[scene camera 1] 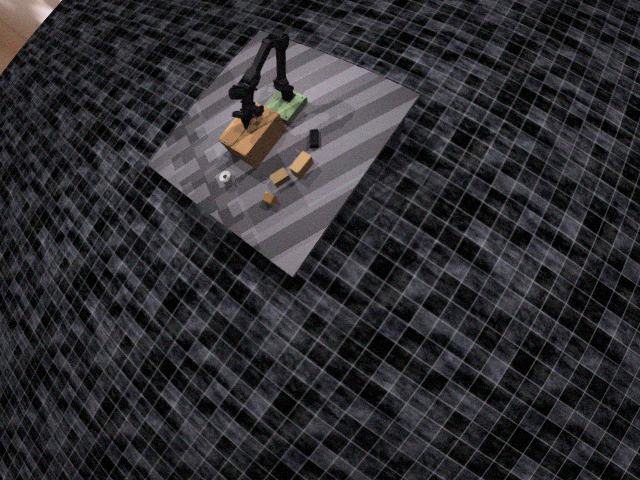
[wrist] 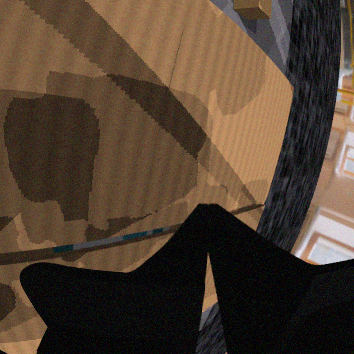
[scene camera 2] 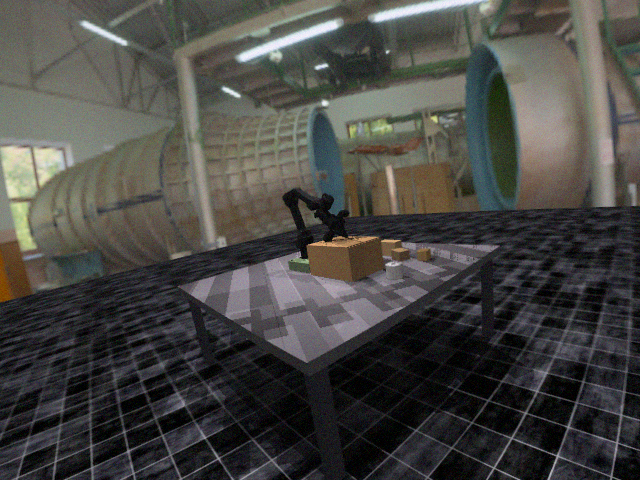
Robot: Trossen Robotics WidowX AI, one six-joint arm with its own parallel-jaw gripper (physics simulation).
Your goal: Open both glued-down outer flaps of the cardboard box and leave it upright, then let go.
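Seen in the pictures: gripper, fingertip midpoint: (scene camera 1: 246, 129) (wrist: 206, 212) (scene camera 2: 347, 237); arm's base at its link origin: (scene camera 1: 288, 96) (scene camera 2: 306, 257).
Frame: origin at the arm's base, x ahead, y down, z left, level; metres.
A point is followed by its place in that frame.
The cardboard box (scene camera 1: 266, 145) {x 0.340, y -0.011, z 0.112 m} (scene camera 2: 330, 262) {x 0.350, y -0.026, z -0.108 m} (wrist: 135, 25) {x 0.304, y -0.104, z 0.081 m} stands upright on the table, beside the arm's base. Its outer flaps lie flat across the top, with a narrow dark seam (wrist: 30, 254) {x 0.282, y -0.093, z -0.007 m} between them; bits of teal and grey show in the seam in the wrist view. My gripper (scene camera 1: 246, 126) {x 0.350, y -0.119, z 0.017 m} (scene camera 2: 346, 236) {x 0.350, y -0.119, z 0.017 m} (wrist: 206, 212) {x 0.350, y -0.119, z 0.017 m} is shut and empty. It points down at the box top, its fingertips at or just above the seam, towards one end of it. Whether the tips touch the cardboard or reach into the seam is hard to tell. Shadows of the arm fall on the flaps.
A green base block (scene camera 1: 295, 109) {x 0.055, y 0.001, z 0.098 m} (scene camera 2: 298, 265) {x 0.053, y 0.019, z -0.097 m} sits under the arm. A white roll (scene camera 1: 221, 180) {x 0.650, y -0.011, z 0.016 m} (scene camera 2: 394, 271) {x 0.642, y 0.015, z -0.010 m}, a black block (scene camera 1: 314, 138) {x 0.150, y 0.019, z 0.308 m} and three small cardboard boxes (scene camera 1: 301, 164) {x 0.333, y -0.028, z 0.368 m} (scene camera 1: 279, 177) {x 0.451, y 0.001, z 0.297 m} (scene camera 1: 268, 198) {x 0.578, y 0.002, z 0.321 m} stand around the box on the striped table (scene camera 1: 351, 170) {x 0.189, y 0.052, z 0.585 m} (scene camera 2: 268, 310) {x 0.438, y 0.052, z -0.503 m}.
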